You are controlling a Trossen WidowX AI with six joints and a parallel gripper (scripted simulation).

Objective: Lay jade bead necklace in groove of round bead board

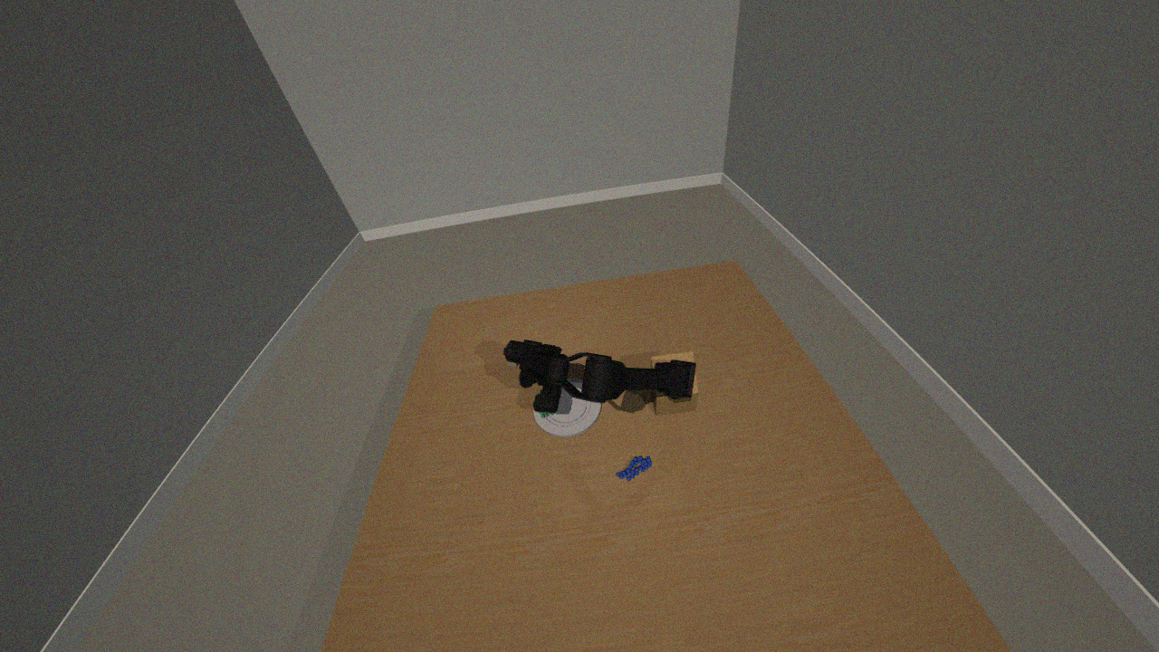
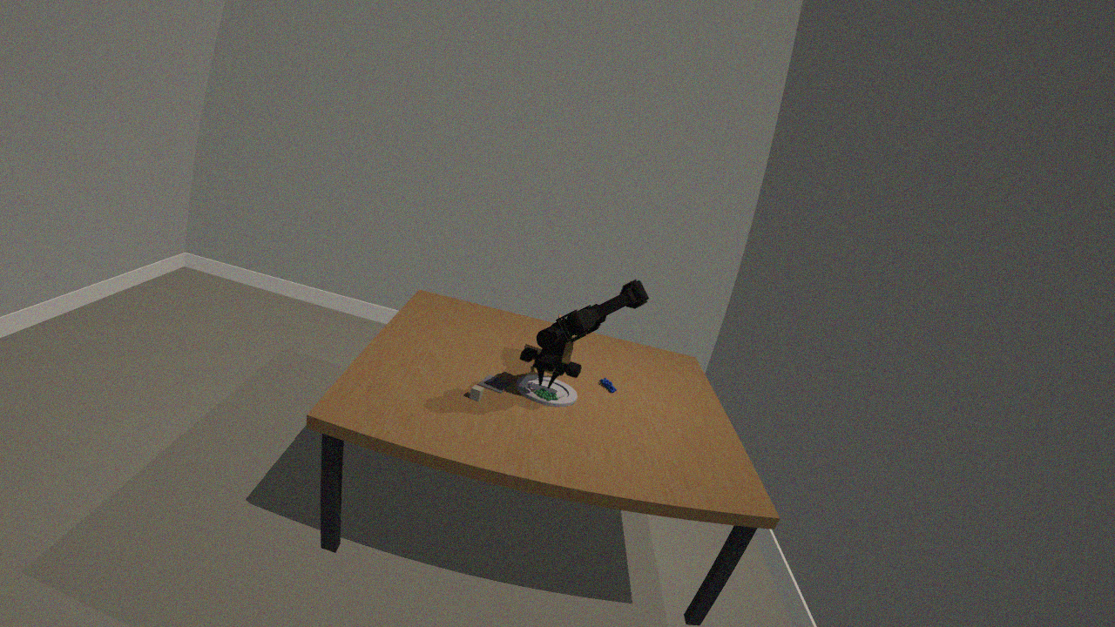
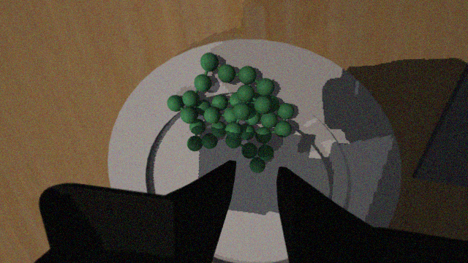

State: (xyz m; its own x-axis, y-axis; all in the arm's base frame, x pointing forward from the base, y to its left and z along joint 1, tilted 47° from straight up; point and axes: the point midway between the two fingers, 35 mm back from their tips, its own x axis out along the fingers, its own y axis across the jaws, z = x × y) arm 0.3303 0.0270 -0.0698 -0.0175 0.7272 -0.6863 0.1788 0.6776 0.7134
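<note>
The round bead board lies 3 cm behind my gripper tip, 1 cm to the left of it and 2 cm below it. Also, from my gripper tip: pale block 15 cm ahead, 19 cm to the right, 1 cm below; then flat grey plate 2 cm ahead, 15 cm to the right, 3 cm below.
</note>
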